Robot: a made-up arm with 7 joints. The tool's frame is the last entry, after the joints. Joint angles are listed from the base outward. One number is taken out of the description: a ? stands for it. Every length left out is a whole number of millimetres.
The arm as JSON. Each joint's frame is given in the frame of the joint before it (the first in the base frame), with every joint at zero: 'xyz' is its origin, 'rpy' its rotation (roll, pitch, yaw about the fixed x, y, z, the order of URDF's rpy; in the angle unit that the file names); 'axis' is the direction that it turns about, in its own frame. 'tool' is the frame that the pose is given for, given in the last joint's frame.
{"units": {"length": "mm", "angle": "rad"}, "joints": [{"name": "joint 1", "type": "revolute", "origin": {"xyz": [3.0, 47.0, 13.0], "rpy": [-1.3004, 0.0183, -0.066]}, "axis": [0.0, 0.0, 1.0]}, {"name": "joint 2", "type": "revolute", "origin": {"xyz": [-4.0, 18.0, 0.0], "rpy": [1.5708, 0.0, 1.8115]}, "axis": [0.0, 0.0, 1.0]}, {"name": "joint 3", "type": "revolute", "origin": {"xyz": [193.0, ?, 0.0], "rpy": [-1.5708, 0.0, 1.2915]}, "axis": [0.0, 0.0, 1.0]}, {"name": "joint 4", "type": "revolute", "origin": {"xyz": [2.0, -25.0, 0.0], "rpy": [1.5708, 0.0, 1.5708]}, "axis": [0.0, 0.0, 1.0]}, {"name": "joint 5", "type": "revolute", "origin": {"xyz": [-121.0, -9.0, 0.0], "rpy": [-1.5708, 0.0, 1.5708]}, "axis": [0.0, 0.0, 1.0]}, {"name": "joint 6", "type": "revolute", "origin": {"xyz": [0.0, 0.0, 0.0], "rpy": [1.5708, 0.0, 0.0]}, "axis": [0.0, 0.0, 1.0]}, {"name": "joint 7", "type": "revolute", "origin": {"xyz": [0.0, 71.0, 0.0], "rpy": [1.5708, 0.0, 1.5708]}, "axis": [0.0, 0.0, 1.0]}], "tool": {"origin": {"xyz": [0.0, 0.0, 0.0], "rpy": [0.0, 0.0, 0.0]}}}
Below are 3 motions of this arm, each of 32 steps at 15 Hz.
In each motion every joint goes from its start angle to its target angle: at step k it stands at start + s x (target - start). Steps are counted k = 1, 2, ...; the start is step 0. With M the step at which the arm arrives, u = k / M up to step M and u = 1 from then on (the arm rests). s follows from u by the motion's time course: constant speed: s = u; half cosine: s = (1 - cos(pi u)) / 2; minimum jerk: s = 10 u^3 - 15 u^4 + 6 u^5.
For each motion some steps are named. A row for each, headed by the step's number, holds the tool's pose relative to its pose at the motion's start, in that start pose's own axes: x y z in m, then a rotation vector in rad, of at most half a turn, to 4 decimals.
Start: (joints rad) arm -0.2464 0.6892 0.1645 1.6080 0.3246 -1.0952 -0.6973
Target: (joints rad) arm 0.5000 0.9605 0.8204 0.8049 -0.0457 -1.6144 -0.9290
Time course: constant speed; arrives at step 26
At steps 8, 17, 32:
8: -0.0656 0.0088 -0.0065 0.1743 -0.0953 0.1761
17: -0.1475 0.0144 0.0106 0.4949 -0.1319 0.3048
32: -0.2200 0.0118 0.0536 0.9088 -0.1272 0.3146

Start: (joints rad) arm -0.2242 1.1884 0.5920 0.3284 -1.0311 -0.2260 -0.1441
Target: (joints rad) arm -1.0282 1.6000 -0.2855 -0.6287 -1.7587 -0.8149 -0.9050
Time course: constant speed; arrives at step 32
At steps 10, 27, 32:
10: 0.0365 -0.0866 0.0579 -0.2028 -0.3988 -0.6246
27: 0.0113 -0.1783 0.1437 -0.5047 -0.9218 -1.5225
32: -0.0046 -0.1909 0.1600 -0.6000 -1.0292 -1.7262

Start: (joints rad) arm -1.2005 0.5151 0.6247 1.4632 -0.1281 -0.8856 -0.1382
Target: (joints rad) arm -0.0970 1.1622 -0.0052 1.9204 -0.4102 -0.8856 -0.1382
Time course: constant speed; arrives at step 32
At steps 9, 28, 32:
9: -0.0644 0.1066 -0.0221 0.3592 0.2866 0.0510
28: -0.1895 0.2904 0.0951 1.2139 0.8862 0.1442
32: -0.2005 0.3105 0.1411 1.4144 0.9971 0.1514

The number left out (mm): -51.0
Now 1 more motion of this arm.
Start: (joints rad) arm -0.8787 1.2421 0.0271 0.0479 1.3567 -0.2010 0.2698
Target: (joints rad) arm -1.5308 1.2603 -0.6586 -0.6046 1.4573 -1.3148 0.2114
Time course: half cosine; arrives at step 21
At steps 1, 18, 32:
1: 0.0008 0.0009 0.0008 -0.0005 -0.0084 0.0048
18: 0.0076 0.1215 0.0944 0.4513 -1.4426 0.5592
32: 0.0036 0.1237 0.0957 0.5022 -1.5129 0.5677

